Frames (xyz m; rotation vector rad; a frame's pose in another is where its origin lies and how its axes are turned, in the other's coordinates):
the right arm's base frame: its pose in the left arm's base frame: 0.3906 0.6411 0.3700 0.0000 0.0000 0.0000
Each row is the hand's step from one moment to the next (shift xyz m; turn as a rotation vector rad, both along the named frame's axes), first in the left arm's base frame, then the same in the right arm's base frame.
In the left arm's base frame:
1: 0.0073 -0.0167 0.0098 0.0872 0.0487 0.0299
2: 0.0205 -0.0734 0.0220 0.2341 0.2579 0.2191
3: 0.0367 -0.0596 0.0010 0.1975 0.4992 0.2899
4: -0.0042 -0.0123 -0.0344 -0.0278 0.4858 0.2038
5: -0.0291 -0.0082 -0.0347 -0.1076 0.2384 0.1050
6: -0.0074 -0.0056 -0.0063 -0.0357 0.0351 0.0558
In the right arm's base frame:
1: 0.0073 -0.0167 0.0098 0.0872 0.0487 0.0299
2: 0.0205 -0.0734 0.0220 0.2341 0.2579 0.2191
3: 0.0367 -0.0596 0.0010 0.1975 0.4992 0.2899
4: -0.0042 -0.0123 -0.0344 -0.0278 0.4858 0.2038
5: -0.0291 -0.0082 -0.0347 -0.1076 0.2384 0.1050
6: -0.0074 -0.0056 -0.0063 -0.0357 0.0351 0.0558

